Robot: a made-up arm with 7 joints.
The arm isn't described. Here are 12 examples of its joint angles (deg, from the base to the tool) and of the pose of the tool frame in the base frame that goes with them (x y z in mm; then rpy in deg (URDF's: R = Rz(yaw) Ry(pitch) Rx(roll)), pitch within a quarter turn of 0, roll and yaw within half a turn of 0).
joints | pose
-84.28 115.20 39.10 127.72 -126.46 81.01 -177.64 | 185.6 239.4 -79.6 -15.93 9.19 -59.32
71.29 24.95 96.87 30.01 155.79 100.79 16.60 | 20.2 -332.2 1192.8 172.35 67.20 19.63
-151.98 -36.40 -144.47 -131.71 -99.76 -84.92 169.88 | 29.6 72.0 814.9 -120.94 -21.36 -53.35
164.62 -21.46 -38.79 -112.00 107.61 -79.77 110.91 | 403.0 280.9 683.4 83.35 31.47 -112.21
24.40 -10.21 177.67 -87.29 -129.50 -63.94 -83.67 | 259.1 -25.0 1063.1 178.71 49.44 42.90
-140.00 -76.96 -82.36 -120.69 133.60 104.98 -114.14 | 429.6 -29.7 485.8 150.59 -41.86 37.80
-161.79 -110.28 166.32 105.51 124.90 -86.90 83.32 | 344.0 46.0 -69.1 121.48 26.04 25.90
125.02 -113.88 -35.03 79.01 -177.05 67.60 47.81 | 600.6 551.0 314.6 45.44 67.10 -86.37
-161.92 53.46 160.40 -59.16 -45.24 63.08 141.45 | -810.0 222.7 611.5 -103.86 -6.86 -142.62
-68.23 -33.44 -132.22 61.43 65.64 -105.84 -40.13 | -338.1 -515.5 867.0 88.81 35.99 -137.36
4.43 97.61 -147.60 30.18 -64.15 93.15 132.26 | 863.7 -34.6 446.9 -175.55 -36.22 62.31
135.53 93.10 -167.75 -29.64 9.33 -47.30 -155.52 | -673.1 -569.2 48.7 21.61 -0.97 76.29
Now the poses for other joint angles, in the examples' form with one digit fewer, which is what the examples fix.
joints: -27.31 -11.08 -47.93 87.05 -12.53 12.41 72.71
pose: 22 345 981 87.8 21.4 -13.7
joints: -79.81 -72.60 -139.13 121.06 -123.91 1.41 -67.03
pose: -309 -377 201 -38.1 -0.7 -128.2
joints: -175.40 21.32 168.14 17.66 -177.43 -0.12 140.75
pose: -236 45 1324 174.7 0.1 43.3
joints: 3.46 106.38 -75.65 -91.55 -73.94 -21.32 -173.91
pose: 528 -470 247 83.6 52.2 162.7
